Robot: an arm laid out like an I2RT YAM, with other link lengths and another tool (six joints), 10 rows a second.
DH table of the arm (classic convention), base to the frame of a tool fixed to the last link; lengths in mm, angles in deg. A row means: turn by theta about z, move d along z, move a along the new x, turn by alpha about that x. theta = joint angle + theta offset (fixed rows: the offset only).
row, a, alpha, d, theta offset
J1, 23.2, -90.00, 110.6, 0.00
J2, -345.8, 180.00, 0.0, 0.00
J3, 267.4, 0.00, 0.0, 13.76
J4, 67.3, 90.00, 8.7, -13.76
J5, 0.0, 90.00, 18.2, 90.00
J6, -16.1, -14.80, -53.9, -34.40
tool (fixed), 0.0, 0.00, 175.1, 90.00
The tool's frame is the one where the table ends.
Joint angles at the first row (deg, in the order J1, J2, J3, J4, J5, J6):
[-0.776 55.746 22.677 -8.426 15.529 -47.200]
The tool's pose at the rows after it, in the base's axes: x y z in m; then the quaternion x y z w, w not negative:
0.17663 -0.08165 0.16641 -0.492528 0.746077 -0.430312 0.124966
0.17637 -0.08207 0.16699 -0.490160 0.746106 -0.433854 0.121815
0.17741 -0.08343 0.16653 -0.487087 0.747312 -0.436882 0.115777
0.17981 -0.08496 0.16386 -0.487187 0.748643 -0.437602 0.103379
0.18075 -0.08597 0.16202 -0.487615 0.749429 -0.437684 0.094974
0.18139 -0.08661 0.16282 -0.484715 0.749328 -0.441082 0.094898
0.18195 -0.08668 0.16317 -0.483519 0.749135 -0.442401 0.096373
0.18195 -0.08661 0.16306 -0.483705 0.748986 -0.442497 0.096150
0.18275 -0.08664 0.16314 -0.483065 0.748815 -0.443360 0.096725
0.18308 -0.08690 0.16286 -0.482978 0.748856 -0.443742 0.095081
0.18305 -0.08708 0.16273 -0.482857 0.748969 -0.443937 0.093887
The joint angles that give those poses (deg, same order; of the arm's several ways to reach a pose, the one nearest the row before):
[0.074 55.637 22.545 -8.775 16.708 -46.874]
[0.382 55.681 22.546 -8.731 17.540 -46.720]
[0.384 56.401 22.545 -8.253 18.372 -46.631]
[0.426 58.129 22.545 -7.572 19.376 -46.632]
[0.427 59.135 22.524 -7.288 19.989 -46.653]
[0.427 59.200 22.524 -6.895 20.382 -46.653]
[0.426 59.201 22.501 -6.610 20.425 -46.654]
[0.471 59.221 22.480 -6.590 20.470 -46.653]
[0.493 59.374 22.479 -6.306 20.535 -46.653]
[0.491 59.594 22.479 -6.194 20.687 -46.676]
[0.490 59.681 22.481 -6.196 20.795 -46.677]

